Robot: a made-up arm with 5 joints.
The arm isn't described. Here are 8 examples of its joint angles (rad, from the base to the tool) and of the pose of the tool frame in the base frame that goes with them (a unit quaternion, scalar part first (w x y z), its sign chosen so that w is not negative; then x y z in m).
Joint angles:
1: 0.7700 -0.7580 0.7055 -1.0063 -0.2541
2: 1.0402 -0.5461 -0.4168 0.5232 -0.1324
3: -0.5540 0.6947 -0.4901 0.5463 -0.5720
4: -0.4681 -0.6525 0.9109 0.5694 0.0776
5: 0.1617 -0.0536 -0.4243 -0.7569 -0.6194
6: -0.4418 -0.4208 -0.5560 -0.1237 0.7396
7: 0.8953 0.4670 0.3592 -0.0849 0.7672
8: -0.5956 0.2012 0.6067 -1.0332 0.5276
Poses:
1: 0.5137 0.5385 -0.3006 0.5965 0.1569 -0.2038 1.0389
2: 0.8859 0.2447 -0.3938 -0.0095 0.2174 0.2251 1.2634
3: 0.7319 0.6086 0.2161 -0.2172 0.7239 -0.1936 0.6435
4: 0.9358 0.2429 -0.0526 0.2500 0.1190 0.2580 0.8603
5: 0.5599 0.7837 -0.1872 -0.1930 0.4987 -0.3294 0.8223
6: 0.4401 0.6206 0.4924 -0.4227 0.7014 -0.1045 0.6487
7: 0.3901 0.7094 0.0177 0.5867 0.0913 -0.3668 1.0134
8: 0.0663 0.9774 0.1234 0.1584 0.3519 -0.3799 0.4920
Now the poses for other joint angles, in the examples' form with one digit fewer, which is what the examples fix.
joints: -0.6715 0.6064 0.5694 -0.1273 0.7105
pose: 0.261 0.952 0.160 -0.019 0.314 -0.403 0.719
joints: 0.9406 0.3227 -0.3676 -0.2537 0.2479
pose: 0.452 0.832 0.021 0.321 0.294 -0.330 1.159
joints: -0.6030 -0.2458 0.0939 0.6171 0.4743
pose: 0.792 0.411 0.406 -0.194 0.581 0.180 0.804
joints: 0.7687 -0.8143 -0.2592 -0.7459 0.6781
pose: 0.613 0.763 0.048 0.198 0.261 -0.174 1.142
